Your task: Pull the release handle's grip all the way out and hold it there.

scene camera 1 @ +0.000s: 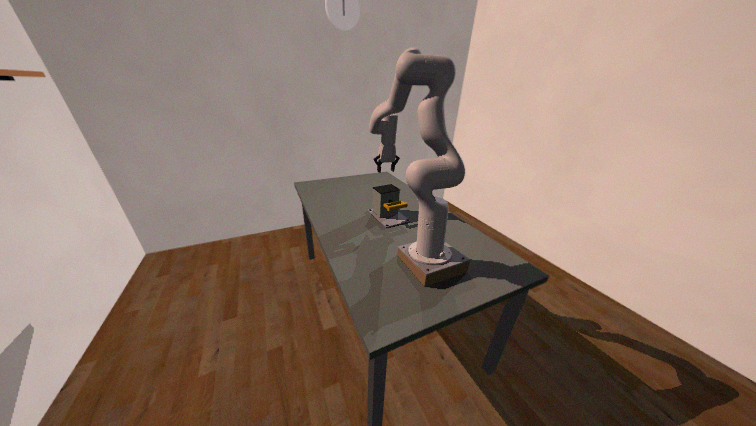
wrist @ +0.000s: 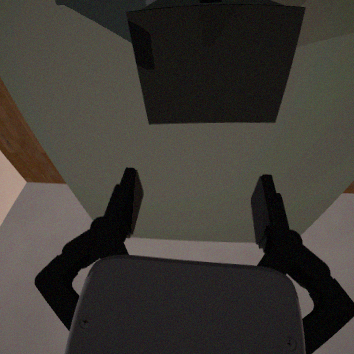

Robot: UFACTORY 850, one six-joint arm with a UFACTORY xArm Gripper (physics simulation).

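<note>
The release handle's yellow grip (scene camera 1: 395,205) sticks out from the side of an upright box housing (scene camera 1: 381,203) that faces the robot's base. The housing has a dark top (scene camera 1: 386,188) (wrist: 215,67) and stands on a light base plate (scene camera 1: 390,222). In the wrist view the dark top lies at the upper middle, beyond the fingertips; the yellow grip does not show there. My gripper (scene camera 1: 386,169) (wrist: 196,182) is wide open and empty, pointing down, in the air above the housing and apart from it and the grip.
The housing and the robot's base block (scene camera 1: 445,272) stand on the grey-green table (scene camera 1: 365,288). The arm's lower column (scene camera 1: 432,227) rises close to the grip's side of the housing. Walls stand beyond the table, and a round clock (scene camera 1: 342,13) hangs on the back wall.
</note>
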